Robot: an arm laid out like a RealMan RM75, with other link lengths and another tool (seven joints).
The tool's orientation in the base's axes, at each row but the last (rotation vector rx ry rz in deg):
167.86, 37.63, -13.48
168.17, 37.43, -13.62
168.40, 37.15, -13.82
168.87, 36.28, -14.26
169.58, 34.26, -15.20
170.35, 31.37, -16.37
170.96, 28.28, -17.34
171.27, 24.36, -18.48
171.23, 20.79, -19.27
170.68, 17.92, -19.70
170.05, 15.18, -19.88
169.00, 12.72, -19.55
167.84, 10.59, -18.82
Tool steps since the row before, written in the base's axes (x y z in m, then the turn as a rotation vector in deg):
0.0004, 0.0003, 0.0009, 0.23, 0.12, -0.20
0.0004, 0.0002, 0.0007, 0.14, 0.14, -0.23
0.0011, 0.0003, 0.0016, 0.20, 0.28, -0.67
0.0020, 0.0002, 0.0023, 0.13, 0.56, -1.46
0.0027, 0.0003, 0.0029, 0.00, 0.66, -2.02
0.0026, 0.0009, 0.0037, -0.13, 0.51, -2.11
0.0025, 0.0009, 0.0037, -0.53, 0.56, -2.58
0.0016, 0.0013, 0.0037, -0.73, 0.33, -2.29
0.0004, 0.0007, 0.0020, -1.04, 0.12, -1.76
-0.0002, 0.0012, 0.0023, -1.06, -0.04, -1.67
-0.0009, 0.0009, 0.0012, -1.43, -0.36, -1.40
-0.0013, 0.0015, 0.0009, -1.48, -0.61, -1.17
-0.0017, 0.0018, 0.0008, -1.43, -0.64, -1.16
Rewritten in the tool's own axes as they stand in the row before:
0.0003, 0.0000, -0.0010, 0.29, -0.03, 0.15
0.0003, 0.0001, -0.0008, 0.22, -0.09, 0.19
0.0008, 0.0003, -0.0018, 0.41, -0.22, 0.59
0.0015, 0.0008, -0.0026, 0.61, -0.57, 1.33
0.0020, 0.0010, -0.0033, 0.64, -0.75, 1.88
0.0019, 0.0004, -0.0042, 0.48, -0.67, 2.01
0.0018, 0.0002, -0.0042, 0.23, -0.88, 2.54
0.0010, -0.0005, -0.0041, -0.09, -0.69, 2.32
0.0001, -0.0004, -0.0021, -0.55, -0.52, 1.90
-0.0005, -0.0010, -0.0024, -0.62, -0.36, 1.84
-0.0010, -0.0009, -0.0011, -1.09, -0.09, 1.71
-0.0013, -0.0015, -0.0009, -1.23, 0.18, 1.55
-0.0016, -0.0019, -0.0008, -1.18, 0.22, 1.53

